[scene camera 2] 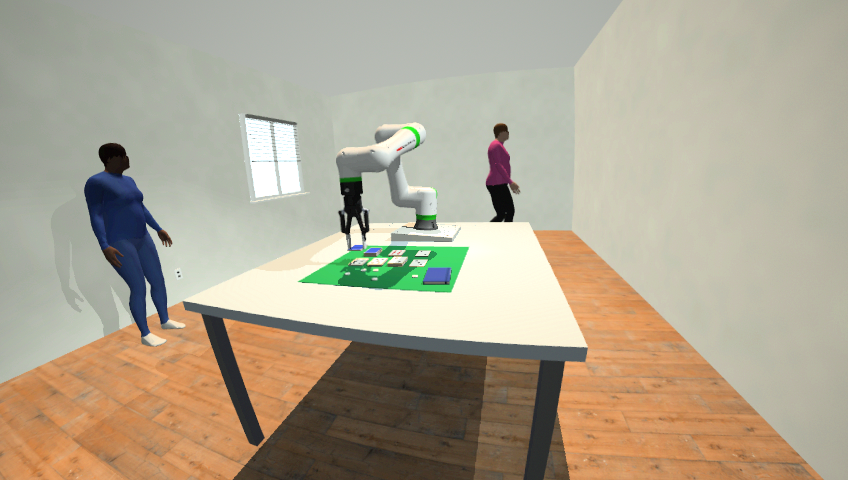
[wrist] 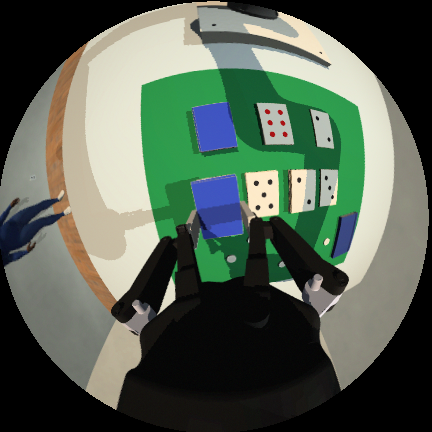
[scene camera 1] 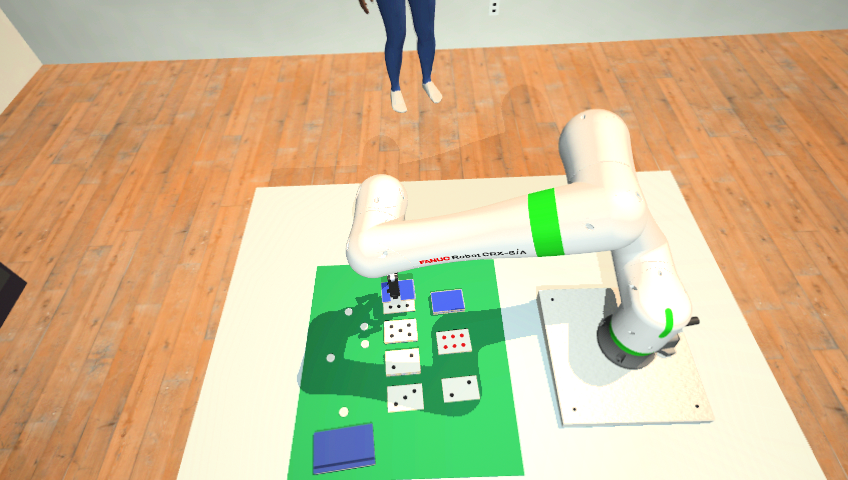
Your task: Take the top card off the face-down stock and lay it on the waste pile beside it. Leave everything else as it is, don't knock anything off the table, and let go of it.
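Frame: origin at the arm's base, x ahead, y left, z up, level; centimetres.
Seen in the pictures: gripper, between the fingertips: [scene camera 2: 357, 248] [wrist: 219, 213] [scene camera 1: 394, 291]; arm's base, origin of its link: [scene camera 2: 425, 227] [scene camera 1: 626, 341].
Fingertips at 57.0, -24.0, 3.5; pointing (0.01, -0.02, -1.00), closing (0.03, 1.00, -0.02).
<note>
Pixels of each thing's middle, then the offset from my fingertips to it, as dx, dy, dz. Level surfaces: height alone.
- blue-backed card, middle of its body: [wrist: 218, 209] [scene camera 1: 397, 290] -0.8, +0.1, +0.4
- black-spotted face-up card, middle of its body: [scene camera 1: 398, 302] [scene camera 2: 358, 261] -0.6, -0.3, -6.2
- face-down stock, middle of its body: [wrist: 214, 125] [scene camera 1: 447, 300] [scene camera 2: 373, 250] -14.3, +2.6, -5.1
- face-up card with red spots, middle of its body: [wrist: 275, 122] [scene camera 1: 453, 341] [scene camera 2: 396, 252] -13.5, +14.6, -6.2
- green mat, height of its surface: dz -6.8
- dark blue book, middle of its body: [scene camera 1: 344, 448] [wrist: 344, 235] [scene camera 2: 438, 275] +17.4, +36.5, -6.1
My gripper [scene camera 1: 394, 295] [scene camera 2: 357, 246] [wrist: 219, 213] is shut on a blue-backed card [scene camera 1: 406, 289] [wrist: 217, 192], held level by its edges. The card hangs above a black-spotted face-up card [scene camera 1: 398, 306] [scene camera 2: 358, 261] and partly hides it in scene camera 1; in the wrist view it covers that card. The face-down stock [scene camera 1: 447, 301] [scene camera 2: 372, 251] [wrist: 215, 127] lies beside it, blue side up and apart from the gripper. A face-up card with red spots [scene camera 1: 454, 341] [scene camera 2: 396, 253] [wrist: 275, 128] lies on the stock's other side. I cannot tell by looks which pile is the waste.
More face-up cards [scene camera 1: 400, 325] [scene camera 1: 402, 356] [scene camera 1: 460, 384] lie on the green mat [scene camera 1: 487, 440] [scene camera 2: 321, 279]. Small white discs [scene camera 1: 343, 411] [scene camera 1: 330, 358] and a dark blue book [scene camera 1: 343, 447] [scene camera 2: 437, 275] [wrist: 345, 235] lie there too. The arm's base plate [scene camera 1: 642, 398] is on the table beside the mat.
</note>
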